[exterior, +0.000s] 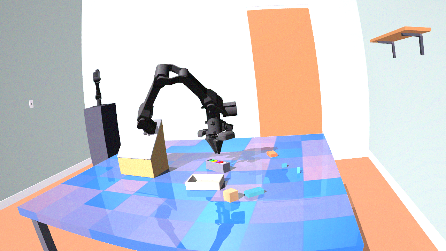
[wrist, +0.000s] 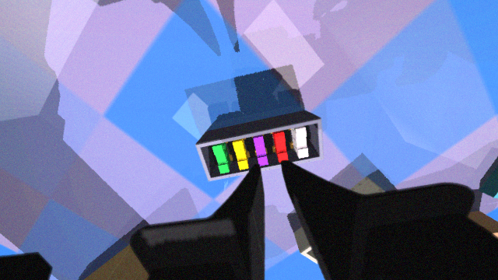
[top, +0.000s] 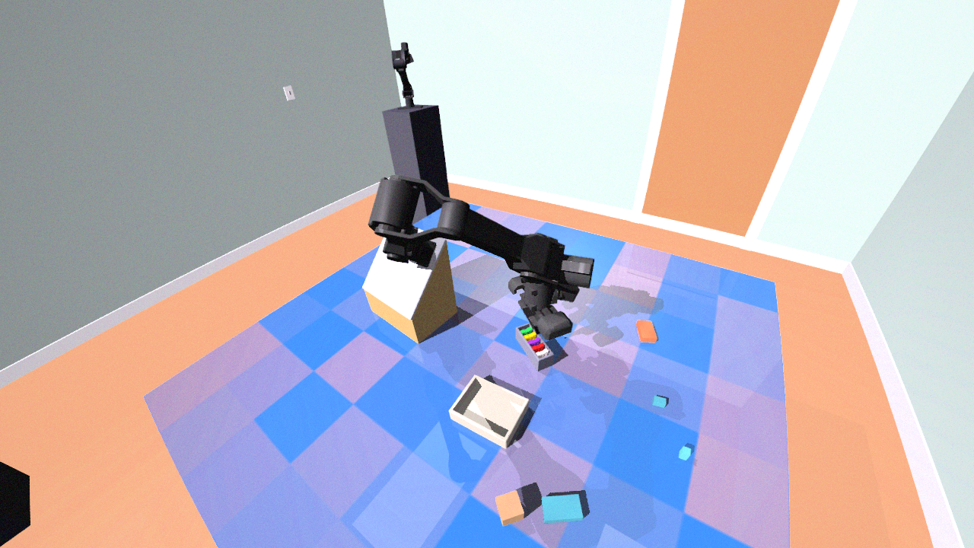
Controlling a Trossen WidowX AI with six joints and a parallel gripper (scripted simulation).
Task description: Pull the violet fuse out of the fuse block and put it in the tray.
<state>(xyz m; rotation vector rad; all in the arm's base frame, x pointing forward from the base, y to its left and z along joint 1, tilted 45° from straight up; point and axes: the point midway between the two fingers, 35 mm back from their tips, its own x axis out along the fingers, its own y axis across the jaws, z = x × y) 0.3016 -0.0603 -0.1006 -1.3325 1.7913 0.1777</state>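
Now: gripper tip 5 cm above the violet fuse and 1 cm past it. The rest, counted from my gripper tip: cyan block 28 cm to the right, 21 cm ahead, 7 cm below; then orange block 21 cm to the left, 21 cm ahead, 7 cm below; then white tray 19 cm to the right, 7 cm below.
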